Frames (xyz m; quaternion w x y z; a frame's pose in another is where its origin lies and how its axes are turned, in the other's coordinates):
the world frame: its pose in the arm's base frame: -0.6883 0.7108 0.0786 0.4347 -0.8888 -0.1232 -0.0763
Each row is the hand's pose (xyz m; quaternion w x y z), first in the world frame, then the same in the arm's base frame.
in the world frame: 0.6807 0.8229 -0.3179 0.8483 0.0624 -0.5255 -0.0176
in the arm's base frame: 0.1896 0.0762 -0.1826 0.3582 -0.7648 -0.3534 0.4024
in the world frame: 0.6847 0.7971 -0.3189 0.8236 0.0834 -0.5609 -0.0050
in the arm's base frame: 0.1860 0.0913 -0.1615 0.3627 -0.7380 -0.3561 0.4438
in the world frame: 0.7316 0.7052 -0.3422 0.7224 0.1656 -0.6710 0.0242
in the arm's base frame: 0.2040 0.1344 -0.0666 0.3804 -0.6242 -0.3718 0.5722
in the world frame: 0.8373 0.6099 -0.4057 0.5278 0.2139 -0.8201 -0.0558
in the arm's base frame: 0.2763 0.1566 0.0697 0.3143 -0.4318 -0.4875 0.6908
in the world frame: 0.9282 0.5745 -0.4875 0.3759 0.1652 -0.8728 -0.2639
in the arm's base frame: 0.3509 0.1267 0.1683 0.1826 -0.2964 -0.6729 0.6527
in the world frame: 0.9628 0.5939 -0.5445 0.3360 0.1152 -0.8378 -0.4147
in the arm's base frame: 0.3880 0.0754 0.1969 0.1136 -0.2614 -0.7830 0.5529
